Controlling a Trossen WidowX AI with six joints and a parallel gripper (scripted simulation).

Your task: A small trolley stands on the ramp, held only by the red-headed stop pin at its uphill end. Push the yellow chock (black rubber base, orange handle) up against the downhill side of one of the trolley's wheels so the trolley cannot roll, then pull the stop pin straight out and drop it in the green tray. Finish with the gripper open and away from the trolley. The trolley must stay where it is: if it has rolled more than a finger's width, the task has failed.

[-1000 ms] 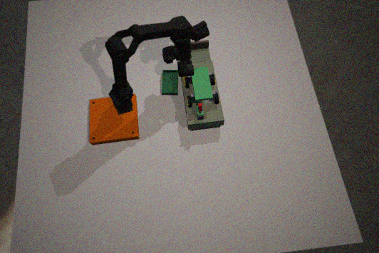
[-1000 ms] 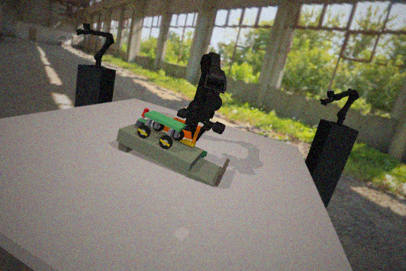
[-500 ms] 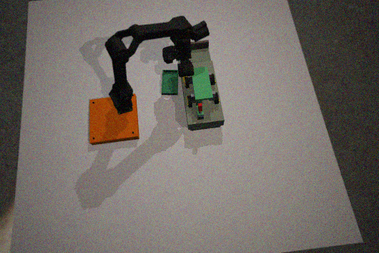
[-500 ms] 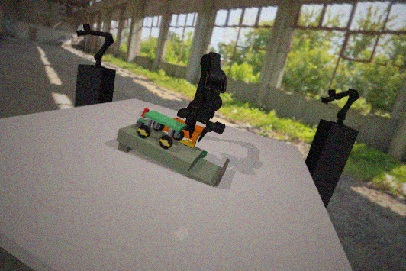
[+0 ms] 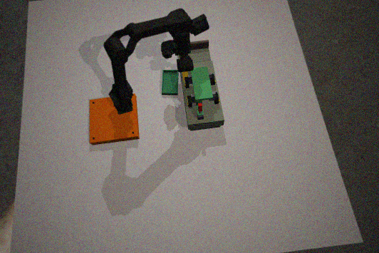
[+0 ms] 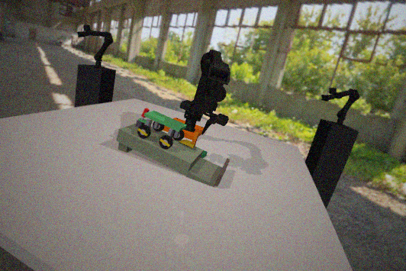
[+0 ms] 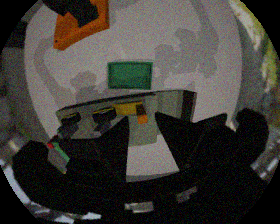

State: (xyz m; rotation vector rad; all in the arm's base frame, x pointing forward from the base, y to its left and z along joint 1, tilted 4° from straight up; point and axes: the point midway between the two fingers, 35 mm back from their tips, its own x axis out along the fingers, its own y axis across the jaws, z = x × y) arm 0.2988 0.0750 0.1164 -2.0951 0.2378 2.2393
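Now: gripper tip 4 cm above the yellow chock and 3 cm to the left of it. Also, from my gripper tip: grey-green ramp 12 cm to the right, 8 cm below, 4 cm ahead; green trolley 13 cm to the right, 4 cm ahead, 1 cm below; green tray 13 cm below, 7 cm behind, 1 cm to the right.
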